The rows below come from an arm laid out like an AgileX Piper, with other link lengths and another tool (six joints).
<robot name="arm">
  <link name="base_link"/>
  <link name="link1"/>
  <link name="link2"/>
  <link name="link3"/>
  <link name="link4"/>
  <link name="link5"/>
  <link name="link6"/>
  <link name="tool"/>
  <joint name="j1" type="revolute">
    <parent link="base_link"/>
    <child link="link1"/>
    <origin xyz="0 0 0.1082" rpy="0 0 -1.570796"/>
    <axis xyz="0 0 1"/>
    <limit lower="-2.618" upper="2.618"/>
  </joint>
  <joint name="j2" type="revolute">
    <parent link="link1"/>
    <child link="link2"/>
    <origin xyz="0 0 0" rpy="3.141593 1.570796 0"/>
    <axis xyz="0 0 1"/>
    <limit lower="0" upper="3.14"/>
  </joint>
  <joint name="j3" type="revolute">
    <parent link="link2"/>
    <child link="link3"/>
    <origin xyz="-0.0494 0.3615 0" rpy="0 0 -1.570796"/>
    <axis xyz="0 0 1"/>
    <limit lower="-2.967" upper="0"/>
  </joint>
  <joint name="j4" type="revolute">
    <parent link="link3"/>
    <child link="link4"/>
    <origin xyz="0.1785 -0.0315 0" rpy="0.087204 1.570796 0"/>
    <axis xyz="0 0 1"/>
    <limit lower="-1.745" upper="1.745"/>
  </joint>
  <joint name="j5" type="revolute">
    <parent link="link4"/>
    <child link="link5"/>
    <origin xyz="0 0 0" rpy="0 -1.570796 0"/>
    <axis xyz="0 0 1"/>
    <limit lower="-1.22" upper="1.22"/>
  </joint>
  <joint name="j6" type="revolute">
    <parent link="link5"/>
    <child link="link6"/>
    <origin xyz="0.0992 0 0" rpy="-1.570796 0 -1.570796"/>
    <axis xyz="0 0 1"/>
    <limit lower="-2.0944" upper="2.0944"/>
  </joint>
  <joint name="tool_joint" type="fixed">
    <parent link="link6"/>
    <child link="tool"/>
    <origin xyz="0.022 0 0.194" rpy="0 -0.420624 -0.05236"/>
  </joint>
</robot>
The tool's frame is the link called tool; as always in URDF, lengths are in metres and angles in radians.
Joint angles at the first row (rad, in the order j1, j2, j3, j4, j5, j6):
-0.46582, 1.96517, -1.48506, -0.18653, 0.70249, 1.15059
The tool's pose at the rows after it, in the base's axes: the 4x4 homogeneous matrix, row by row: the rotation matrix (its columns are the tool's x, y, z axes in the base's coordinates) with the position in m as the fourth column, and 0 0 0 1 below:
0.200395 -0.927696 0.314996 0.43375; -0.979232 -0.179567 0.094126 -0.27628; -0.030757 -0.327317 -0.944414 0.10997; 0 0 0 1
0.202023 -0.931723 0.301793 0.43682; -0.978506 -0.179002 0.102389 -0.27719; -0.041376 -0.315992 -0.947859 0.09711; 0 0 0 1
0.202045 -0.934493 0.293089 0.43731; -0.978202 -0.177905 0.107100 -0.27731; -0.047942 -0.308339 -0.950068 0.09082; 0 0 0 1
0.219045 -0.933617 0.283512 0.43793; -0.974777 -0.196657 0.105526 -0.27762; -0.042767 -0.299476 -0.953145 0.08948; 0 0 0 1
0.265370 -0.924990 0.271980 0.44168; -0.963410 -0.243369 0.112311 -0.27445; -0.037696 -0.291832 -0.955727 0.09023; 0 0 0 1
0.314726 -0.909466 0.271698 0.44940; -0.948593 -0.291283 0.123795 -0.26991; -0.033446 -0.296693 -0.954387 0.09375; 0 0 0 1
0.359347 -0.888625 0.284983 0.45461; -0.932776 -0.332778 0.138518 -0.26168; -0.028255 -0.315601 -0.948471 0.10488; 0 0 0 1
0.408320 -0.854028 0.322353 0.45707; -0.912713 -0.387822 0.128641 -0.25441; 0.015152 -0.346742 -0.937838 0.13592; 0 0 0 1
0.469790 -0.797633 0.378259 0.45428; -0.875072 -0.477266 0.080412 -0.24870; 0.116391 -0.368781 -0.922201 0.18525; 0 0 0 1
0.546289 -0.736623 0.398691 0.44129; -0.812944 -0.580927 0.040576 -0.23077; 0.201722 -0.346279 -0.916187 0.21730; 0 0 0 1
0.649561 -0.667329 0.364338 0.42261; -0.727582 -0.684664 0.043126 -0.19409; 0.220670 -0.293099 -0.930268 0.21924; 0 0 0 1
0.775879 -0.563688 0.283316 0.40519; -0.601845 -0.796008 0.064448 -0.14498; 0.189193 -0.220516 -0.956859 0.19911; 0 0 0 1
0.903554 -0.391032 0.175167 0.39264; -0.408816 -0.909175 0.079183 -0.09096; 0.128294 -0.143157 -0.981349 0.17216; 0 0 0 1
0.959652 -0.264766 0.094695 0.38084; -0.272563 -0.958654 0.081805 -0.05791; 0.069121 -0.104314 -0.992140 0.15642; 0 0 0 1
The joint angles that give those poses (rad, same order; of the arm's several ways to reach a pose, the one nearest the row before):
-0.46582, 1.99157, -1.48507, -0.18653, 0.66600, 1.15059
-0.46582, 2.02012, -1.48507, -0.18653, 0.65309, 1.15059
-0.46583, 2.03303, -1.48507, -0.18652, 0.65046, 1.15058
-0.46583, 2.03645, -1.48510, -0.18832, 0.64896, 1.13172
-0.46582, 2.03645, -1.48925, -0.16572, 0.64895, 1.06624
-0.46583, 2.03644, -1.50449, -0.12575, 0.65079, 0.98827
-0.46582, 2.01459, -1.50877, -0.07326, 0.65477, 0.90989
-0.46582, 1.95336, -1.50876, -0.03431, 0.65905, 0.83159
-0.46582, 1.85371, -1.49268, -0.02068, 0.64421, 0.73742
-0.45028, 1.74917, -1.41546, -0.01758, 0.60770, 0.63353
-0.40706, 1.66052, -1.29462, 0.00003, 0.58319, 0.51934
-0.32940, 1.60538, -1.16645, 0.01719, 0.56938, 0.39875
-0.23596, 1.59152, -1.07737, 0.05786, 0.57822, 0.22396
-0.17729, 1.59153, -1.04961, 0.08329, 0.61955, 0.11513

